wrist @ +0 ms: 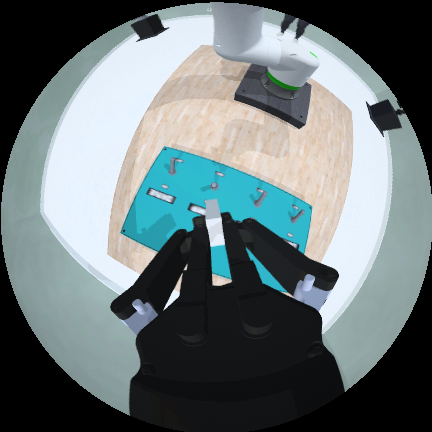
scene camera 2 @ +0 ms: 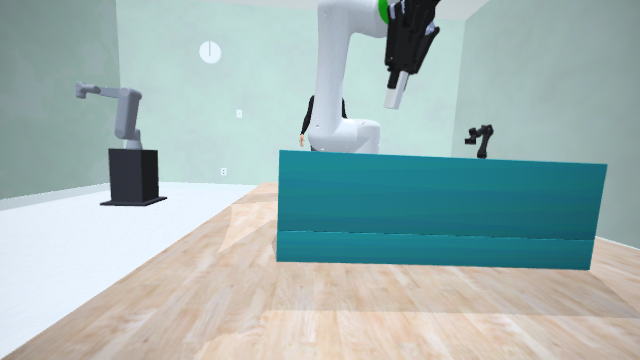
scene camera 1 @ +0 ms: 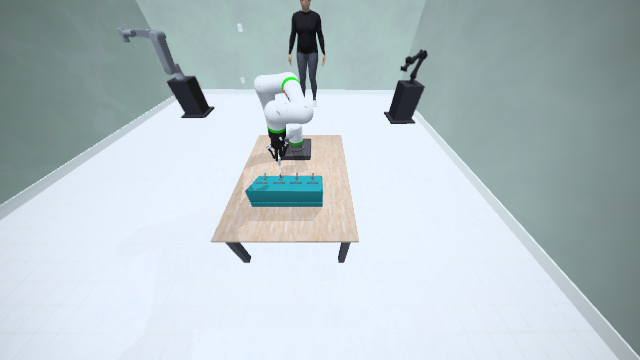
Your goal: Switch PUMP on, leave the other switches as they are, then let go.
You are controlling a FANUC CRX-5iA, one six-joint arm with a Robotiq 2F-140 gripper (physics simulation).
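Places are measured from the arm's base along level axes (x ahead, y left, z up), in millimetres.
Pixels of known places: gripper, fingertip midpoint: (wrist: 212,209) (scene camera 2: 390,108) (scene camera 1: 278,164); arm's base, link origin: (wrist: 279,85) (scene camera 1: 297,146).
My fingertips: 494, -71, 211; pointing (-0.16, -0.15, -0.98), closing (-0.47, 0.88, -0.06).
Note:
Ahead of a thing's pixels: the offset from my fingertips to its top centre, as dx, dy, dz. Level surfaces: height alone.
The teal switch panel (scene camera 1: 287,196) (scene camera 2: 435,200) (wrist: 145,210) stands on the table. In the wrist view, the PUMP switch {-36, -18, -128} (wrist: 214,186), second from the left, shows as a short stub, nearly end-on. It appears tipped toward its ON side, though its exact angle is hard to tell. The other levers, DRIVE {-53, -137, -138} (wrist: 172,167) at the left and two at the right (wrist: 259,198) (wrist: 297,216), lean toward their OFF plates. My gripper (scene camera 1: 279,162) (scene camera 2: 395,98) (wrist: 212,209) is shut and empty, raised above the panel's robot-side edge, apart from the levers. Label text is too blurred to read.
The wooden table {dz -267} (scene camera 1: 290,230) (scene camera 2: 320,332) (wrist: 185,110) carries the panel and the arm's dark base (scene camera 1: 303,151) (wrist: 270,106). A person (scene camera 1: 306,35) stands behind it. Two other arms stand on black pedestals (scene camera 1: 189,95) (scene camera 1: 406,100), away from the table.

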